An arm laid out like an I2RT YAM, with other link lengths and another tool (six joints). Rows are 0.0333 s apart.
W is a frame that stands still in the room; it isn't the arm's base.
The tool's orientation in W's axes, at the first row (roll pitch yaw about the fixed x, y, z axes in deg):
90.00, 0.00, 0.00
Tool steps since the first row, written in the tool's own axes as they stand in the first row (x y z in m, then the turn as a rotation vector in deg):
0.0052, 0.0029, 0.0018, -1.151, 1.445, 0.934
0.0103, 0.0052, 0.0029, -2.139, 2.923, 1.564
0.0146, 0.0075, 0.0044, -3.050, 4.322, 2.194
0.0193, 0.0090, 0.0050, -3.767, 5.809, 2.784
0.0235, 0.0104, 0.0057, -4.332, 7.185, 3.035
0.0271, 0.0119, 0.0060, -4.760, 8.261, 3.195
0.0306, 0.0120, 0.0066, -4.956, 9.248, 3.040
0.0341, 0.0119, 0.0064, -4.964, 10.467, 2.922
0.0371, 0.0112, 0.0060, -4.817, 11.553, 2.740
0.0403, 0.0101, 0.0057, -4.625, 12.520, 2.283
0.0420, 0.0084, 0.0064, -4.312, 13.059, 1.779
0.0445, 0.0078, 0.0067, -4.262, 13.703, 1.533
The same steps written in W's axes. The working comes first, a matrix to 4 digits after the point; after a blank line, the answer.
The tool's axes in the first row as the columns of a matrix, in W's axes (used below as rounded here):
1.0000, 0.0000, 0.0000
0.0000, 0.0000, -1.0000
0.0000, 1.0000, 0.0000

0.0052, -0.0018, 0.0029, -1.151, -0.934, 1.445
0.0103, -0.0029, 0.0052, -2.139, -1.564, 2.923
0.0146, -0.0044, 0.0075, -3.050, -2.194, 4.322
0.0193, -0.0050, 0.0090, -3.767, -2.784, 5.809
0.0235, -0.0057, 0.0104, -4.332, -3.035, 7.185
0.0271, -0.0060, 0.0119, -4.760, -3.195, 8.261
0.0306, -0.0066, 0.0120, -4.956, -3.040, 9.248
0.0341, -0.0064, 0.0119, -4.964, -2.922, 10.467
0.0371, -0.0060, 0.0112, -4.817, -2.740, 11.553
0.0403, -0.0057, 0.0101, -4.625, -2.283, 12.520
0.0420, -0.0064, 0.0084, -4.312, -1.779, 13.059
0.0445, -0.0067, 0.0078, -4.262, -1.533, 13.703

